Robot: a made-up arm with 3 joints.
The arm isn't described. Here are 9 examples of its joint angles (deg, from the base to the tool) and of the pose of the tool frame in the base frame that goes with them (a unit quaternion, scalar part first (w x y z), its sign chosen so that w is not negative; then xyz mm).
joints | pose
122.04 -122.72 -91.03 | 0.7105 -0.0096 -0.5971 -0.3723 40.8 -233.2 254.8
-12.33 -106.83 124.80 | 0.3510 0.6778 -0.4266 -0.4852 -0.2 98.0 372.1
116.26 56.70 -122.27 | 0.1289 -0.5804 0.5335 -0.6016 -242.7 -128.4 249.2
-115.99 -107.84 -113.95 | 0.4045 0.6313 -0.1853 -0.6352 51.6 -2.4 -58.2
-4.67 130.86 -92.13 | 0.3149 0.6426 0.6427 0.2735 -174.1 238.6 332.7
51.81 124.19 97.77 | 0.5677 -0.4644 0.6768 -0.0633 -305.7 26.1 220.2
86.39 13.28 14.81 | 0.7283 0.6634 0.1712 -0.0148 28.4 92.8 380.7
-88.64 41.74 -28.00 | 0.7089 -0.5718 0.4052 -0.0798 -131.2 -53.2 -152.2
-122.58 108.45 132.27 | 0.5371 0.5639 0.3112 0.5447 -261.2 8.9 83.9
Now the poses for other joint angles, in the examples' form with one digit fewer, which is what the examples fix.
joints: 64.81 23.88 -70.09
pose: 0.613 0.530 -0.158 0.565 -161 136 359
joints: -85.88 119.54 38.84
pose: 0.152 -0.534 0.482 -0.678 -310 12 -68
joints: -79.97 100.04 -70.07
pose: 0.686 -0.001 0.718 -0.121 -231 171 -96
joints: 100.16 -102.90 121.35
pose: 0.327 -0.672 -0.171 0.642 9 -255 140
